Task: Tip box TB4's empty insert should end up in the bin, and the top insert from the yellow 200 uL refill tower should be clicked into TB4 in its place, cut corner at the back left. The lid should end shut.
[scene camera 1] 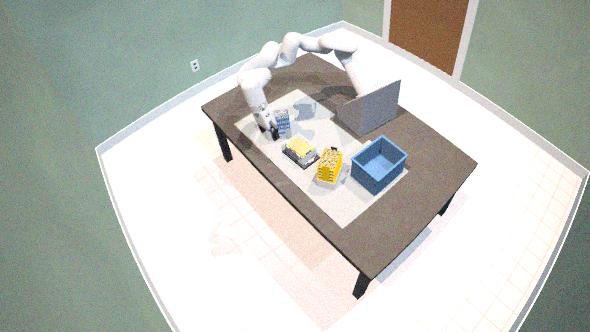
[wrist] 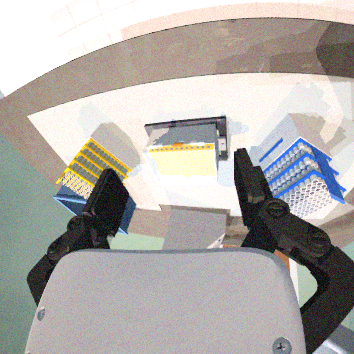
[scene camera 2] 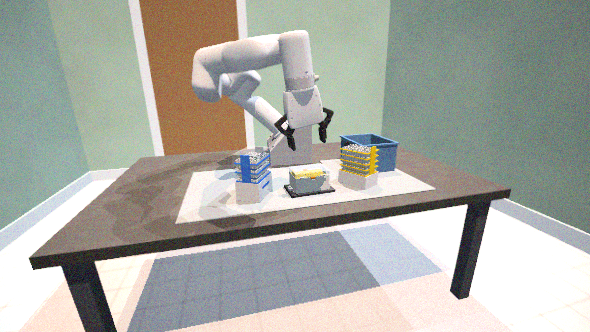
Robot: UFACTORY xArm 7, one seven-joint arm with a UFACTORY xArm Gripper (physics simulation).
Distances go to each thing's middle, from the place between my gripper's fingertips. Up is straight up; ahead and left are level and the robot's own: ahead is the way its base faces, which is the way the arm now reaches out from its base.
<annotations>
I see my gripper 34 cm to the right of the blue bin (scene camera 1: 378,164), 34 cm past it and 13 cm above it.
</annotations>
